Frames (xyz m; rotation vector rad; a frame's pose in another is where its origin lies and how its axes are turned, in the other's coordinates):
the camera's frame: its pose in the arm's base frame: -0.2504 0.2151 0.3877 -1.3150 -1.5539 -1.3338
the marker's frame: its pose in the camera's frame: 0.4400 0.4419 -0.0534 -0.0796 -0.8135 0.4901
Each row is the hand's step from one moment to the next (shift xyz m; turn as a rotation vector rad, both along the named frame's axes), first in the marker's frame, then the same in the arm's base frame.
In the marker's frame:
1: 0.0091 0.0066 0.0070 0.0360 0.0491 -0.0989
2: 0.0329 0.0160 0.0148 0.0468 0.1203 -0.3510
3: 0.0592 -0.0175 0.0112 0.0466 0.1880 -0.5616
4: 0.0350 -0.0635 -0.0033 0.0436 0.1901 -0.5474
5: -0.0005 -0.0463 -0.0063 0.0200 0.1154 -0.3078
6: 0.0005 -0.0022 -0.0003 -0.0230 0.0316 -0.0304
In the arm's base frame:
1: 0.0103 0.0081 -0.0019 0.0448 -0.0393 0.0997
2: 0.0287 0.0270 0.0028 0.0800 -0.1823 0.3166
3: 0.0068 0.0585 0.0217 0.1137 -0.3122 0.4925
4: -0.0464 0.0499 0.0251 0.1165 -0.3083 0.4786
5: -0.0437 0.0141 0.0085 0.0717 -0.1801 0.2662
6: -0.0019 0.0011 0.0007 0.0167 -0.0450 0.0122

